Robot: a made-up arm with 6 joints. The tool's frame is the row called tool.
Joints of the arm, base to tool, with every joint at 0 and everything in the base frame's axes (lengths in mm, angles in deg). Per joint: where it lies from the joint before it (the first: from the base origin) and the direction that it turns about. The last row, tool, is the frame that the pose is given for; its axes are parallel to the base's.
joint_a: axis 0 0 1 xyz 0.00 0.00 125.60
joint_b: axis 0 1 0 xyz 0.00 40.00 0.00
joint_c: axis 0 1 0 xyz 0.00 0.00 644.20
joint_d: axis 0 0 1 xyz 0.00 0.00 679.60
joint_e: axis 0 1 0 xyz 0.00 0.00 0.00
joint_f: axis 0 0 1 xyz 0.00 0.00 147.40
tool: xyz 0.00 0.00 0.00
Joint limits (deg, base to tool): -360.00..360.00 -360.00..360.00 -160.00..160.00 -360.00..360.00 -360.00..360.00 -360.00..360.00
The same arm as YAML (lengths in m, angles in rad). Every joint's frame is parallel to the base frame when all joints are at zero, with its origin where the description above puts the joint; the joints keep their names.
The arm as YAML. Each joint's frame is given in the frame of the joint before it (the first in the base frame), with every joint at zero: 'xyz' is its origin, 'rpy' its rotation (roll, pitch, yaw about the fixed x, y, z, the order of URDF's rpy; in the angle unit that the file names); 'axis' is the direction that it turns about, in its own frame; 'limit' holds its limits. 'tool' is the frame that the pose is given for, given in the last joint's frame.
units:
  length: m
  angle: rad
joints:
  - name: joint_a
    type: revolute
    origin:
      xyz: [0.0, 0.0, 0.1256]
      rpy: [0.0, 0.0, 0.0]
    axis: "+z"
    limit:
      lower: -6.2832
      upper: 6.2832
  - name: joint_b
    type: revolute
    origin:
      xyz: [0.0, 0.04, 0.0]
      rpy: [0.0, 0.0, 0.0]
    axis: "+y"
    limit:
      lower: -6.2832
      upper: 6.2832
  - name: joint_c
    type: revolute
    origin:
      xyz: [0.0, 0.0, 0.6442]
      rpy: [0.0, 0.0, 0.0]
    axis: "+y"
    limit:
      lower: -2.7925
      upper: 2.7925
  - name: joint_d
    type: revolute
    origin:
      xyz: [0.0, 0.0, 0.6796]
      rpy: [0.0, 0.0, 0.0]
    axis: "+z"
    limit:
      lower: -6.2832
      upper: 6.2832
  - name: joint_e
    type: revolute
    origin:
      xyz: [0.0, 0.0, 0.0]
      rpy: [0.0, 0.0, 0.0]
    axis: "+y"
    limit:
      lower: -6.2832
      upper: 6.2832
  - name: joint_f
    type: revolute
    origin:
      xyz: [0.0, 0.0, 0.1474]
      rpy: [0.0, 0.0, 0.0]
    axis: "+z"
    limit:
      lower: -6.2832
      upper: 6.2832
tool:
  origin:
    xyz: [0.0, 0.0, 0.0]
    rpy: [0.0, 0.0, 0.0]

